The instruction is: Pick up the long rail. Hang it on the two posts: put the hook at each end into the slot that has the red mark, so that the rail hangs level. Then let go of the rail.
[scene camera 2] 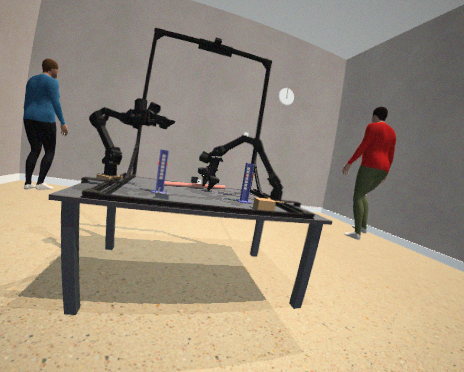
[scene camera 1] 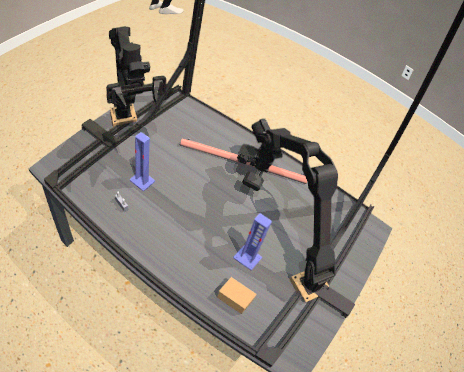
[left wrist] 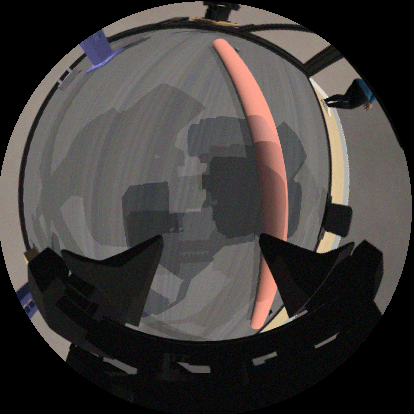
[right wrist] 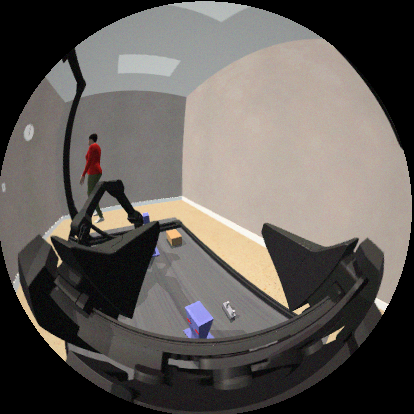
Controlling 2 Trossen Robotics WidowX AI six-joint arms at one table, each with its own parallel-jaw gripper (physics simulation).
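Where they show: left gripper, fingertip midpoint: (scene camera 2: 205,188) (left wrist: 212,240); right gripper, fingertip midpoint: (scene camera 2: 170,120) (scene camera 1: 141,104) (right wrist: 212,227); left arm's base at its link origin: (scene camera 2: 275,199) (scene camera 1: 311,283); right arm's base at its link origin: (scene camera 2: 109,174) (scene camera 1: 123,113).
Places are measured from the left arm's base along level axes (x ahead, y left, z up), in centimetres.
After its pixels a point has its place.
Note:
The long salmon-pink rail (scene camera 1: 210,150) {x 61.0, y 8.3, z -0.4 cm} (scene camera 2: 175,184) {x 61.6, y 9.4, z -1.1 cm} (left wrist: 247,90) {x 58.2, y 4.8, z -0.3 cm} lies flat on the table behind the posts. Small dark bits, perhaps its hooks, show beside its ends in the left wrist view. A blue slotted post with red marks (scene camera 1: 142,160) {x 57.6, y 35.6, z 6.7 cm} (scene camera 2: 162,171) {x 56.5, y 35.1, z 7.7 cm} (left wrist: 98,46) (right wrist: 199,319) {x 57.5, y 36.2, z 18.9 cm} stands at picture left, and a second blue post (scene camera 1: 259,231) {x 17.5, y 13.2, z 11.6 cm} (scene camera 2: 246,182) {x 17.4, y 13.3, z 7.8 cm} at picture right. My left gripper (scene camera 2: 210,188) {x 45.7, y -2.2, z -1.8 cm} (left wrist: 212,240) {x 45.7, y -2.2, z -1.8 cm} is open and empty, low over the table; its picture-right fingertip overlaps the rail in the left wrist view. My right gripper (scene camera 2: 173,123) {x 55.2, y 37.2, z 33.4 cm} (right wrist: 212,227) {x 55.2, y 37.2, z 33.4 cm} is open and empty, raised high.
An orange block (scene camera 1: 237,294) {x 4.8, y 24.4, z 2.6 cm} (scene camera 2: 264,203) {x 5.1, y 27.4, z 1.2 cm} (right wrist: 174,237) {x 9.4, y 25.4, z 2.3 cm} lies near the picture-right post. A small grey bracket (scene camera 1: 121,201) {x 48.3, y 46.0, z 0.0 cm} (right wrist: 229,310) {x 49.3, y 46.0, z 0.0 cm} lies near the picture-left post. Black frame bars run along the table edges, with uprights at the back.

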